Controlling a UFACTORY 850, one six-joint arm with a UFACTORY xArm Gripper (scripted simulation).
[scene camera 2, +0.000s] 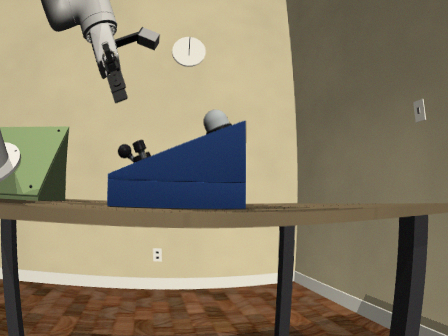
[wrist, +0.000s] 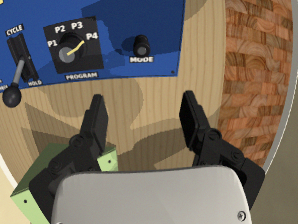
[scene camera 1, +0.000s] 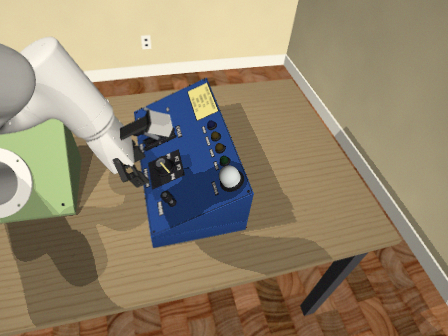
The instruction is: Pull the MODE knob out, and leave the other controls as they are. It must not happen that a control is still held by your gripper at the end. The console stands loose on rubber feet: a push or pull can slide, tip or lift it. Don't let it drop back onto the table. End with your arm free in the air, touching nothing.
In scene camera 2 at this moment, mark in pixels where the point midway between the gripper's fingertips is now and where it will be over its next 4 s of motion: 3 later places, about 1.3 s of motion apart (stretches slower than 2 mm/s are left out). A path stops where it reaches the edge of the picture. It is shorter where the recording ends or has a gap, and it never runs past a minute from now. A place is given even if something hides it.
The gripper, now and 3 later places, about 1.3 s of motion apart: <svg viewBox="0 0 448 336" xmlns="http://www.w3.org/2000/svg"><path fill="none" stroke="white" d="M120 95L135 138L143 156L143 156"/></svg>
